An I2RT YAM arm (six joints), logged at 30 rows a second.
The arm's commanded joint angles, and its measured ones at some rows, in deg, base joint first. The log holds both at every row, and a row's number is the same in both.
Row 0, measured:
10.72 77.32 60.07 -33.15 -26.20 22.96
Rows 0 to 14, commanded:
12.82 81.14 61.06 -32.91 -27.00 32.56
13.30 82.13 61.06 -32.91 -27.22 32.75
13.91 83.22 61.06 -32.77 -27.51 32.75
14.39 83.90 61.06 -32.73 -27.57 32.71
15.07 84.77 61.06 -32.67 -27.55 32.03
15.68 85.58 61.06 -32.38 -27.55 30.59
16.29 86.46 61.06 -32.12 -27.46 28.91
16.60 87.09 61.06 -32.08 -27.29 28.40
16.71 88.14 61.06 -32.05 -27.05 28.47
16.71 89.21 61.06 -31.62 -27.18 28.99
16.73 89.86 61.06 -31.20 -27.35 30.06
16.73 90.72 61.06 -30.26 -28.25 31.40
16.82 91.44 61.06 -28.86 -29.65 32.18
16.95 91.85 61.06 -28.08 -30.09 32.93
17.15 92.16 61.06 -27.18 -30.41 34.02
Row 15, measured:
16.51 90.89 60.07 -28.45 -27.81 30.96
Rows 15 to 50, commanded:
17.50 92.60 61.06 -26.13 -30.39 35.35
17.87 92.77 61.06 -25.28 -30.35 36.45
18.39 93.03 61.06 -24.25 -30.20 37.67
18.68 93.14 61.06 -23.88 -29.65 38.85
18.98 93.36 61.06 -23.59 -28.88 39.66
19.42 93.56 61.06 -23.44 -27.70 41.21
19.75 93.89 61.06 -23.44 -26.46 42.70
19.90 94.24 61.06 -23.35 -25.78 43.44
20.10 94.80 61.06 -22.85 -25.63 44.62
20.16 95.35 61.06 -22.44 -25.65 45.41
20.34 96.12 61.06 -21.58 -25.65 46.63
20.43 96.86 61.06 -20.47 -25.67 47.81
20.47 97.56 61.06 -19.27 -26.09 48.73
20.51 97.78 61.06 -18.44 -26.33 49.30
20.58 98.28 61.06 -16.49 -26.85 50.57
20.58 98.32 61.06 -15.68 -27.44 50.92
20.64 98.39 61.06 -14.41 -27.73 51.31
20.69 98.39 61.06 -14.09 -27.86 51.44
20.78 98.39 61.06 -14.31 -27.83 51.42
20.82 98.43 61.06 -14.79 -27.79 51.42
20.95 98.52 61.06 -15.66 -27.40 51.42
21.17 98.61 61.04 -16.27 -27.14 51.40
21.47 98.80 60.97 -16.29 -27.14 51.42
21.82 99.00 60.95 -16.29 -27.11 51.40
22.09 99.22 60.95 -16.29 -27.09 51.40
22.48 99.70 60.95 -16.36 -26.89 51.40
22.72 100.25 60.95 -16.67 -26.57 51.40
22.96 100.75 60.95 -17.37 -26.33 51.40
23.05 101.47 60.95 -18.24 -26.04 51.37
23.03 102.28 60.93 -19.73 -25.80 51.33
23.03 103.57 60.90 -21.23 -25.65 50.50
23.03 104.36 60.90 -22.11 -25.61 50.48
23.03 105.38 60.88 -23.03 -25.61 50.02
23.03 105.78 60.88 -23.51 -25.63 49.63
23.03 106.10 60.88 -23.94 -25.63 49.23
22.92 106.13 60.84 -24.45 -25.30 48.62
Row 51, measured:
22.74 105.58 60.60 -23.59 -25.89 50.46
